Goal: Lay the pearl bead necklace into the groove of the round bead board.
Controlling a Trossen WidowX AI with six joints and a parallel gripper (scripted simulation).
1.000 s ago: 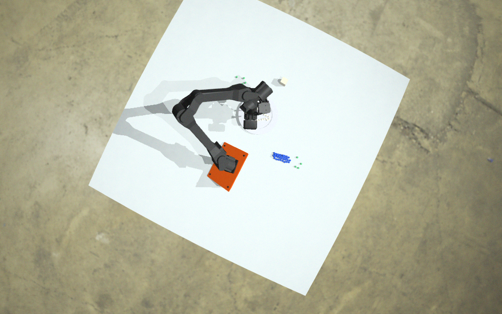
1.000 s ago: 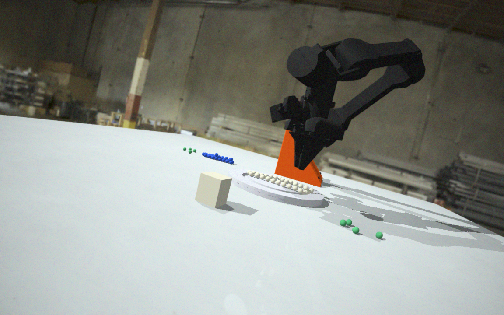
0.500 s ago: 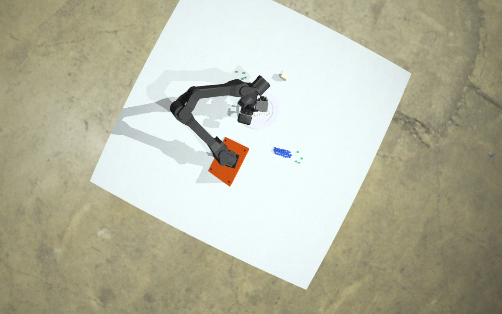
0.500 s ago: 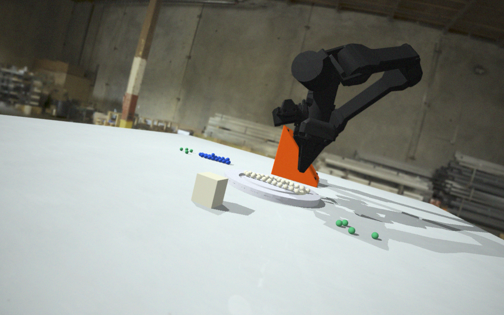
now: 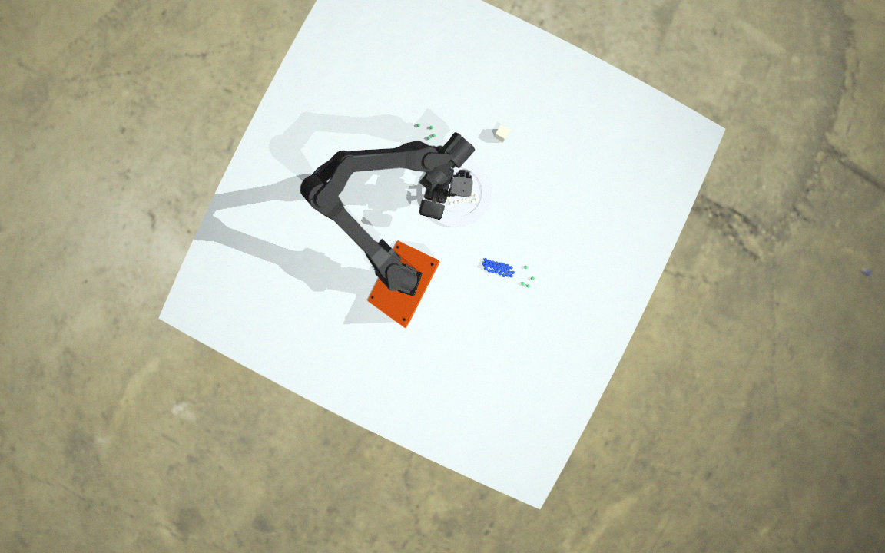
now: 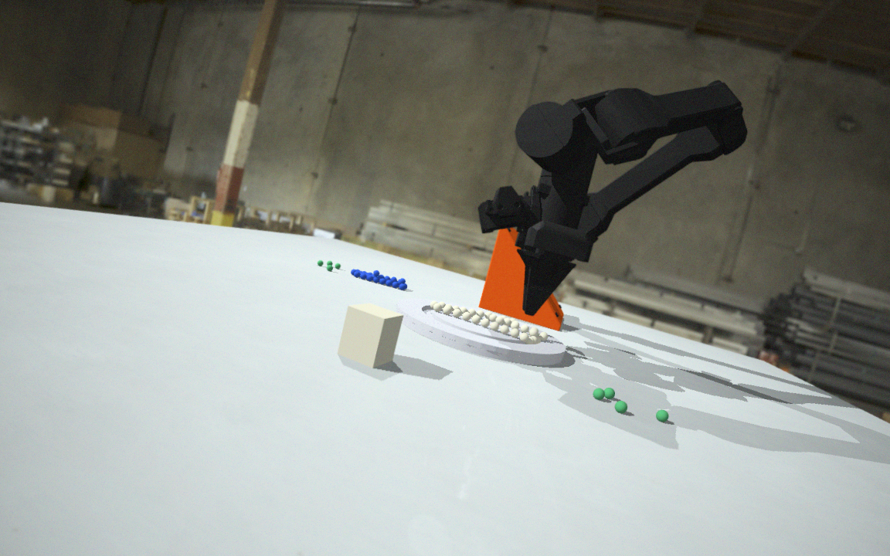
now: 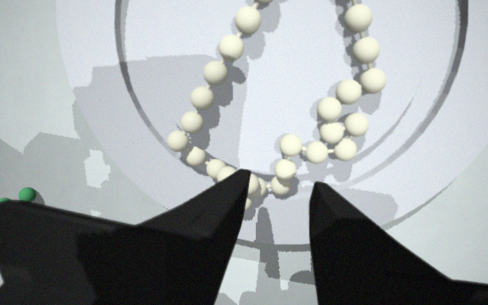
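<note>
The round bead board is 1 cm ahead of my gripper tip, 5 cm to the right of it and 3 cm below it. Also, from my gripper tip: cream cube: 21 cm ahead, 12 cm to the right, 2 cm below.
</note>
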